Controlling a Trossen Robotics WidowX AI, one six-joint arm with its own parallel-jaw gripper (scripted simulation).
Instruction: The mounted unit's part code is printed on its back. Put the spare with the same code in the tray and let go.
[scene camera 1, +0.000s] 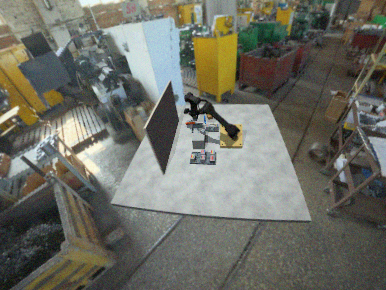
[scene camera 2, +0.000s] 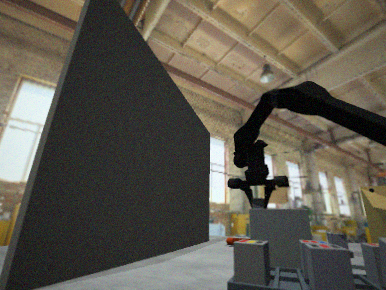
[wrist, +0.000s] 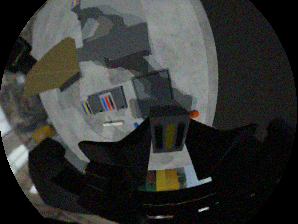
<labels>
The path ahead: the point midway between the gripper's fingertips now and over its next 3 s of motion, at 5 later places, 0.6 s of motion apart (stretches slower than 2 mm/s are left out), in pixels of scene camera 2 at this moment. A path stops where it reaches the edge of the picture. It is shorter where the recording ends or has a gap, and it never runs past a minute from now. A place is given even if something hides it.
My gripper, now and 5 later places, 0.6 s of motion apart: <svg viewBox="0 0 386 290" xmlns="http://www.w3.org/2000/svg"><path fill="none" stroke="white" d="M259 210L259 215L259 220L260 224L261 230L261 235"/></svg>
</labels>
